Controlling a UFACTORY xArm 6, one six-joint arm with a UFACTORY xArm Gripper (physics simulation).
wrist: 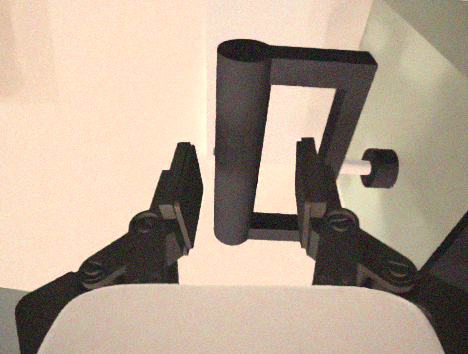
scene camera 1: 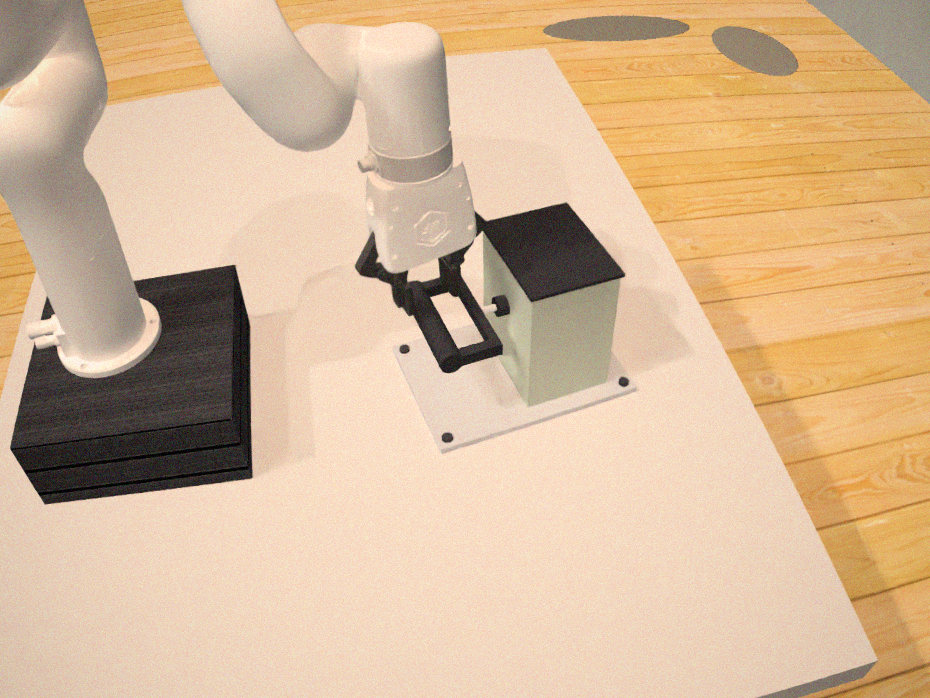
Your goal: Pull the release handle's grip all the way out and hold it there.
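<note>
The release handle's black round grip (scene camera 1: 434,326) (wrist: 237,145) is the outer bar of a rectangular black frame. A short piece of pale rod (scene camera 1: 489,308) (wrist: 356,167) shows between this frame and the black collar (scene camera 1: 501,305) (wrist: 381,168) on the side of the pale green box (scene camera 1: 574,334) (wrist: 425,125). My gripper (scene camera 1: 426,293) (wrist: 246,163) is partly open, pointing down at the grip's far half. In the wrist view the grip runs between the two fingers, nearer the left one, with gaps on both sides. The right finger overlaps the frame's opening and hides part of the frame.
The box has a black lid (scene camera 1: 555,251) and stands on a light base plate (scene camera 1: 469,409) with dark corner screws. The black pedestal (scene camera 1: 187,360) of the arm stands at the left on the pale table (scene camera 1: 488,563). The table's right edge lies beyond the box.
</note>
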